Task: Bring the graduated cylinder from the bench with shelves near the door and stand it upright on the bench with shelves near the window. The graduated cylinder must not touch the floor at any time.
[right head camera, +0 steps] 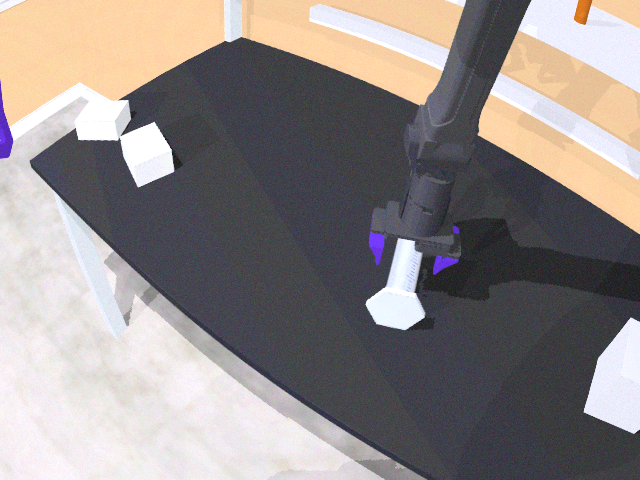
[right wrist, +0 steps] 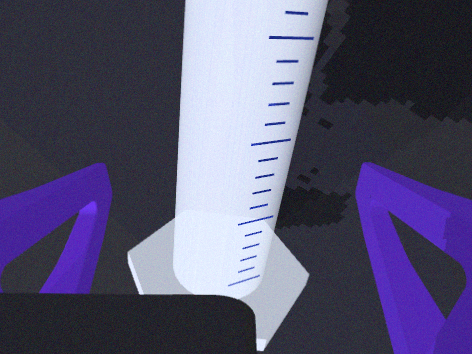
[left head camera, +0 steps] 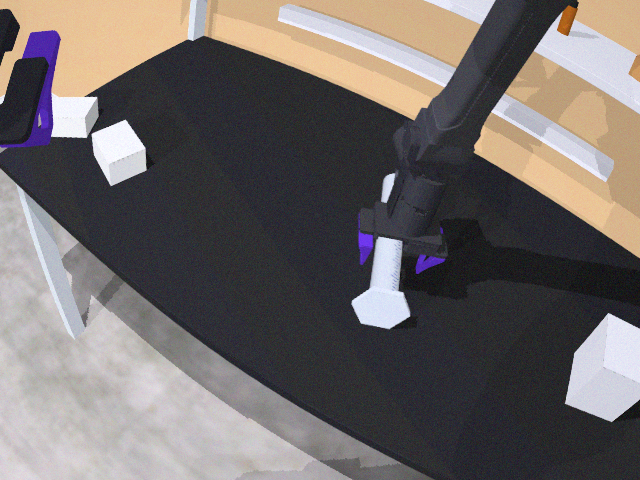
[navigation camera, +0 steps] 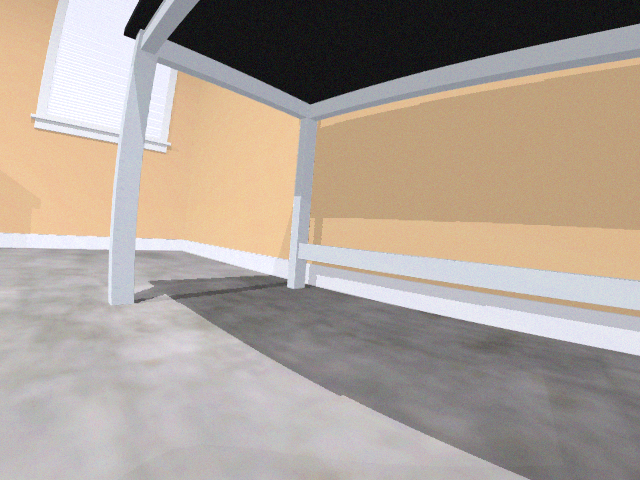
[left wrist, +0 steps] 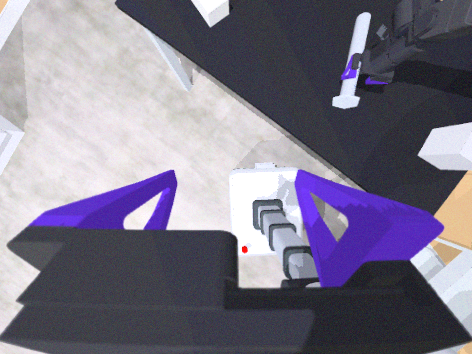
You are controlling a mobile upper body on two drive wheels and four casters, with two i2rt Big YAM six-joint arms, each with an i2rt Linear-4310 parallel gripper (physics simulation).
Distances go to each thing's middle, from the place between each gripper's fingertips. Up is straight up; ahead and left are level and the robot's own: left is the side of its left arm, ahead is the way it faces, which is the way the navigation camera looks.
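With the graduated cylinder (left head camera: 382, 305) in sight, I find my left gripper 480 mm above it, 360 mm short of it and 460 mm to the left of it.
The graduated cylinder is 2 cm below my right hand, 3 cm to the right of it and 7 cm ahead of it. By its middle, the cylinder is nearer to my right hand than to my left gripper.
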